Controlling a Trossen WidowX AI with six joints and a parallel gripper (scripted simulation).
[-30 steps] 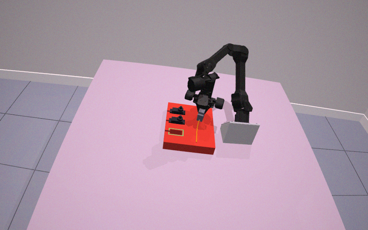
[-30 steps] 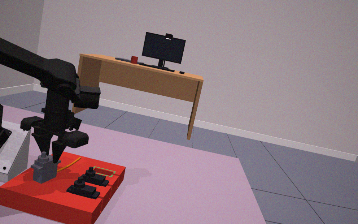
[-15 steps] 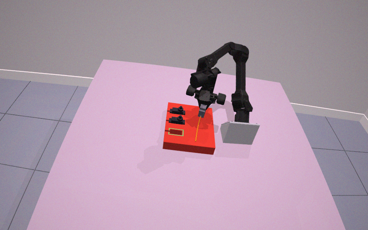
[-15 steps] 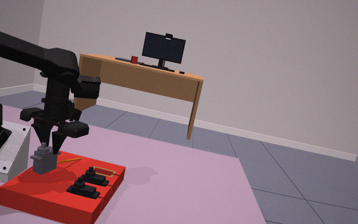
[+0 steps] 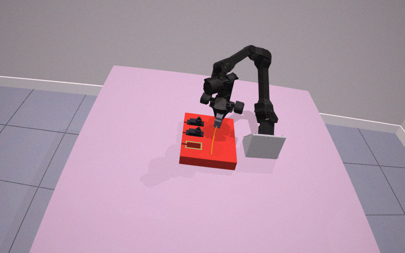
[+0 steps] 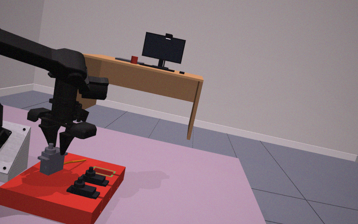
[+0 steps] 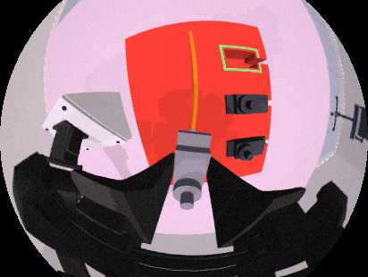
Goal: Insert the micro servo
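Now: the red deck 100 mm below my gripper tip, 40 mm to the left of it and 10 mm behind it.
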